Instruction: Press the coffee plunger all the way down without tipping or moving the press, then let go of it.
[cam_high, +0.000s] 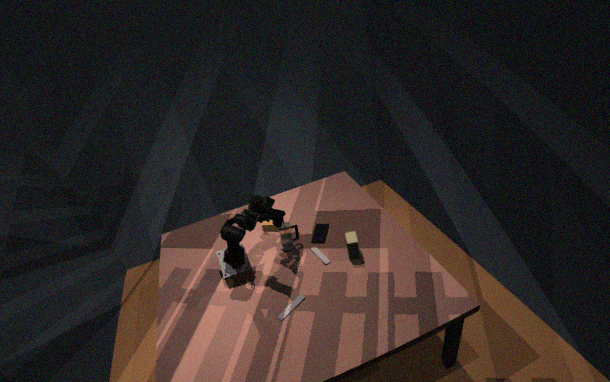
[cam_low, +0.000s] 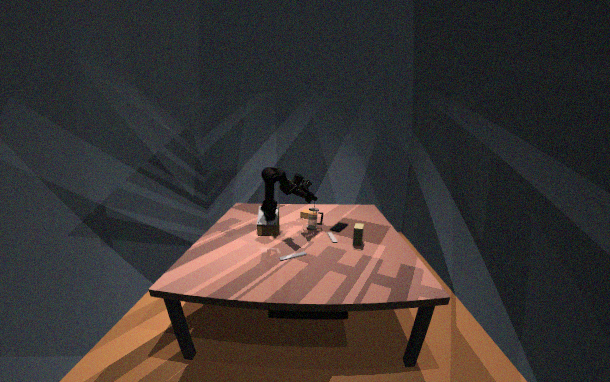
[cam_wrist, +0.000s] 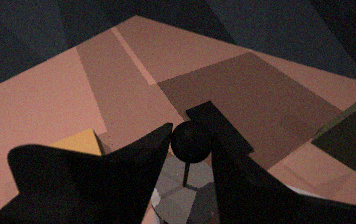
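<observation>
The coffee press lies 1 cm to the right of my gripper tip and 11 cm below it.
</observation>
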